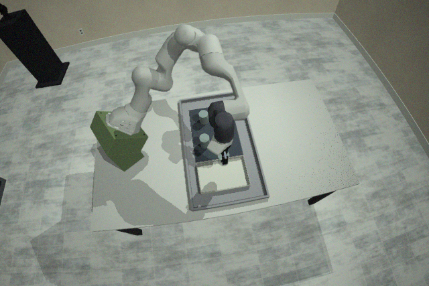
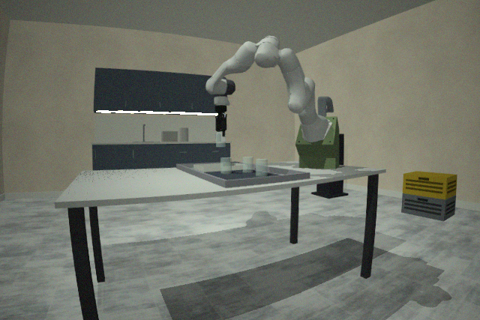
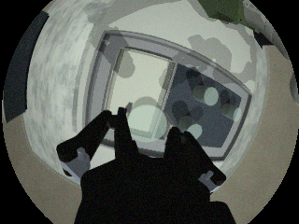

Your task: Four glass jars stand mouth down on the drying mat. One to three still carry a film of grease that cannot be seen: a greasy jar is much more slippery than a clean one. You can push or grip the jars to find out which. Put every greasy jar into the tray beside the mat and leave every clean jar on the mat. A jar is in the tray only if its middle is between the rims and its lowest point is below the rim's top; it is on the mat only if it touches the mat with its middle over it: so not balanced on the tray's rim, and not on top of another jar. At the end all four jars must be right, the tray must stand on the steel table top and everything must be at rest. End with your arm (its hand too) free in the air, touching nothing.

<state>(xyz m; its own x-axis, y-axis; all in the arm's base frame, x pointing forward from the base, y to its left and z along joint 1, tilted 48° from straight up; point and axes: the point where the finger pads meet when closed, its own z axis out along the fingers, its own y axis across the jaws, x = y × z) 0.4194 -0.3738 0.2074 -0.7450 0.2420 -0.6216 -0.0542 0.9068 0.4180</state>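
The white tray lies 20 cm below my hand and 4 cm to the right of it. The rest, counted from my hand: dark drying mat: 28 cm to the left, 21 cm below, 3 cm behind; grey steel surround: 21 cm below, 18 cm to the left, 1 cm behind.
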